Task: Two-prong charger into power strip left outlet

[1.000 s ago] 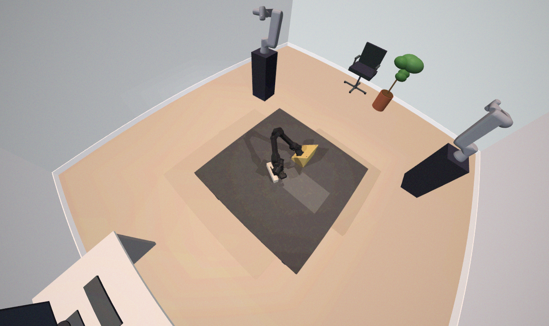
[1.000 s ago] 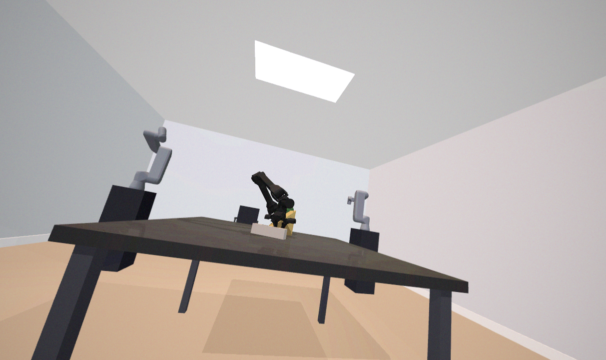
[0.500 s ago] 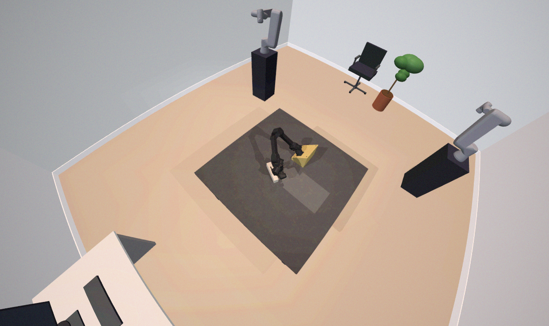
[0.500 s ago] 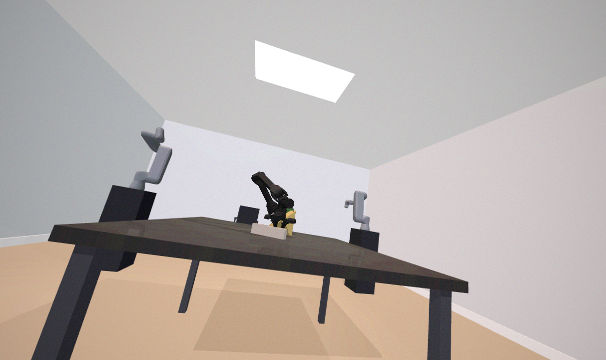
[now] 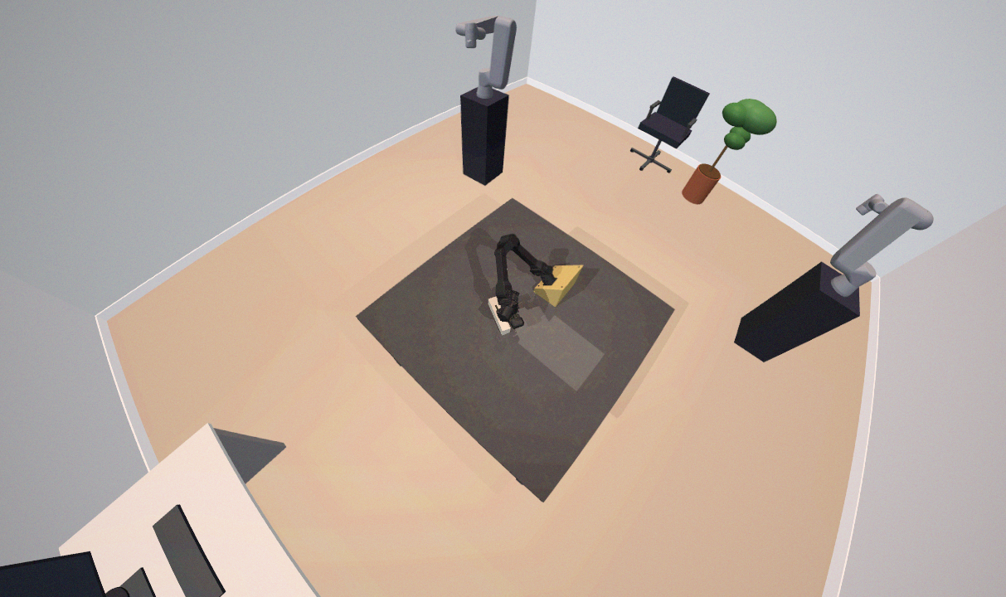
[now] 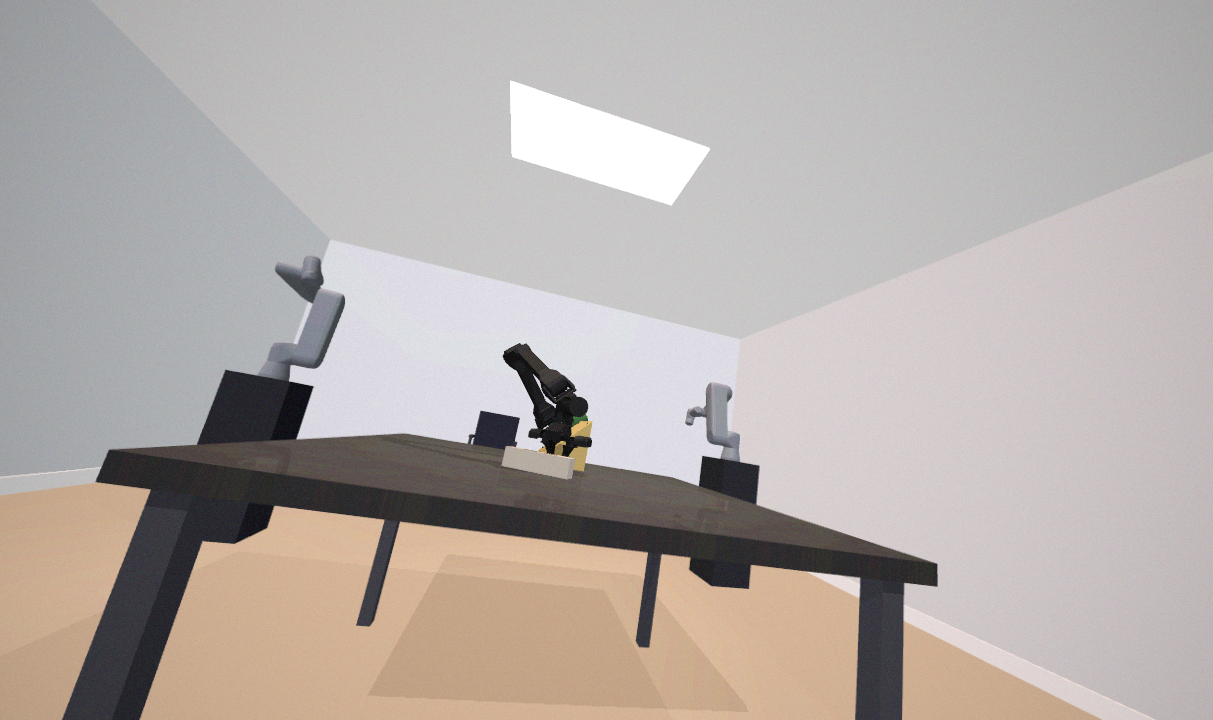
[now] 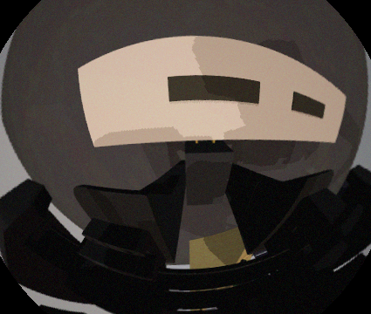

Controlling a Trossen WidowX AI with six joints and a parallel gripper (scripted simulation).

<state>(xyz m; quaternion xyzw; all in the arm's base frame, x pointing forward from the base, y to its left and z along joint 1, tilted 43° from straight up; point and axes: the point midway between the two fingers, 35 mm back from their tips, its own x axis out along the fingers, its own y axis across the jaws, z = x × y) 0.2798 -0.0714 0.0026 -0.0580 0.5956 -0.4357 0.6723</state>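
Now: gripper tip 10 mm to the left of the dark charger, 10 mm below it and 10 mm short of it.
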